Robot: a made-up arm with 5 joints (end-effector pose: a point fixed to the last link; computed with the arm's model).
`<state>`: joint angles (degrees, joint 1 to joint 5).
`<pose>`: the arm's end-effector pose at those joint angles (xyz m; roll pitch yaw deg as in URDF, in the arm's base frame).
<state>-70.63 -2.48 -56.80 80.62 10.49</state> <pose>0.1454 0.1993 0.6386 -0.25 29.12 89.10</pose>
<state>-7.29 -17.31 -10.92 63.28 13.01</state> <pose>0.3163 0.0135 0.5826 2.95 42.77 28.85</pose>
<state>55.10 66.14 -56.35 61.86 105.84</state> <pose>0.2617 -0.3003 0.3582 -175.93 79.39 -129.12</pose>
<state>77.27 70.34 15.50 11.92 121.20</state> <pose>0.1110 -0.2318 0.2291 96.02 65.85 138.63</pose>
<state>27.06 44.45 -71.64 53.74 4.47</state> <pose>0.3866 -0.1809 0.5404 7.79 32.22 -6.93</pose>
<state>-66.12 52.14 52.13 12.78 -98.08</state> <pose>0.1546 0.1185 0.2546 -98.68 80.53 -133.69</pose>
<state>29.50 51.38 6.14 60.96 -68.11</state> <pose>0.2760 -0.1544 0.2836 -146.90 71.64 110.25</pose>
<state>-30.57 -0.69 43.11 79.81 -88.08</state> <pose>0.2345 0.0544 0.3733 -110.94 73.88 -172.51</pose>
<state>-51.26 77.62 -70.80 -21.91 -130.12</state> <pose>0.3229 0.2568 0.4746 135.63 -32.00 43.29</pose>
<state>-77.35 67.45 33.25 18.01 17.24</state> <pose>0.1051 0.1475 0.2262 146.38 48.09 -125.27</pose>
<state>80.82 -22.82 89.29 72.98 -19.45</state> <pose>0.0784 -0.0963 0.3492 -173.51 38.45 75.42</pose>
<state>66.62 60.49 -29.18 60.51 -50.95</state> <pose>0.1888 -0.3238 0.3166 115.65 72.52 -4.45</pose>
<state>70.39 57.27 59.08 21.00 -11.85</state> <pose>0.1048 -0.1244 0.2551 178.79 38.10 86.12</pose>
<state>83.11 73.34 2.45 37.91 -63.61</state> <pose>0.0837 -0.2539 0.2212 -163.03 73.56 45.29</pose>
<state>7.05 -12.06 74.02 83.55 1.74</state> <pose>0.1633 -0.0313 0.3625 170.60 26.64 153.57</pose>
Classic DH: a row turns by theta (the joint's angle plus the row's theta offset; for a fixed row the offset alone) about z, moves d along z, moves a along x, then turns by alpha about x. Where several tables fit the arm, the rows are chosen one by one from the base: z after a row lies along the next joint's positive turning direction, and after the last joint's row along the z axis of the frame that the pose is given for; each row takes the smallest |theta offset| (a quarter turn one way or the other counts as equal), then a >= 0, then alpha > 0; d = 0 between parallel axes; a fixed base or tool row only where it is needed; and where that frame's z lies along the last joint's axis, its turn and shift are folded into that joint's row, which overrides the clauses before.
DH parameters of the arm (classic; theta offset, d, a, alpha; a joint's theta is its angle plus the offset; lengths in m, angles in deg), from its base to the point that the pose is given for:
base (fixed): -15.95 0 0.0728 180
joint 1: -15.95 -0.42 0.07 90
joint 2: -74.74 0 0.114 0
joint 3: 64.44 0 0.1118 0
joint 4: -79.7 -0.01 0.03 90
joint 5: 88.68 -0.0889 0.0102 96.36
tool (fixed): -72.7 0.0098 0 0

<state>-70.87 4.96 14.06 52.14 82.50</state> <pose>0.1571 0.2348 0.4318 -157.25 86.54 -6.73</pose>
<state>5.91 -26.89 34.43 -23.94 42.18</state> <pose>0.3055 -0.0403 0.5919 -41.20 -0.26 3.05</pose>
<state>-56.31 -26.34 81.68 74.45 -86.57</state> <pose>0.1419 0.0530 0.3577 -105.77 66.46 -140.67</pose>
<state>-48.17 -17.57 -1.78 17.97 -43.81</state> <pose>0.2449 0.1609 0.6355 44.55 -9.15 64.93</pose>
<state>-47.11 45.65 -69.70 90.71 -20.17</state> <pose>0.3023 0.2240 0.4728 57.91 60.12 86.40</pose>
